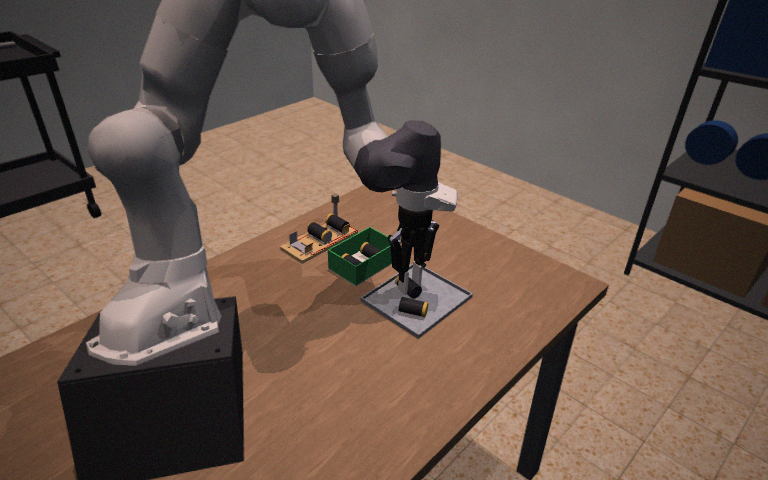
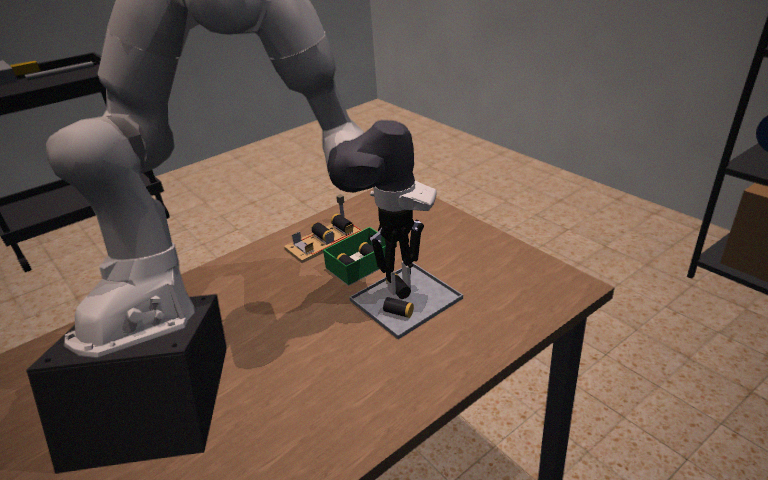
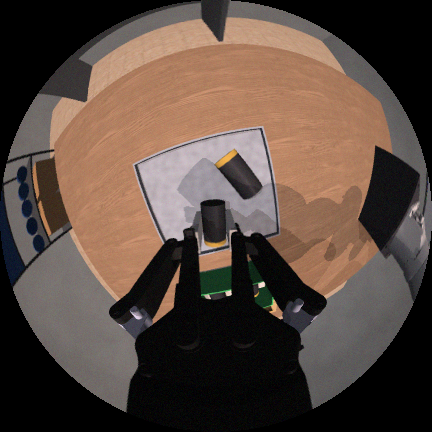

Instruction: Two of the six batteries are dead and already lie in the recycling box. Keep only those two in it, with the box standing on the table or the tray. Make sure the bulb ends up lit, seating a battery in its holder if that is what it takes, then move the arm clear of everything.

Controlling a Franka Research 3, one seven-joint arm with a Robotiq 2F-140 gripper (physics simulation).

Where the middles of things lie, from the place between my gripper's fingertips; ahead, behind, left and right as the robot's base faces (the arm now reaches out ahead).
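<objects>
With respect to the grey tray [image 2: 431, 296], my hand is 10 mm above it, 10 mm past it and 30 mm to the left of it. Going by their middles, the tray is the nearest to my hand of the things named here. There is also the green recycling box [image 1: 356, 275], which I find 160 mm to the left of my hand, 30 mm ahead of it and 20 mm above it.
</objects>
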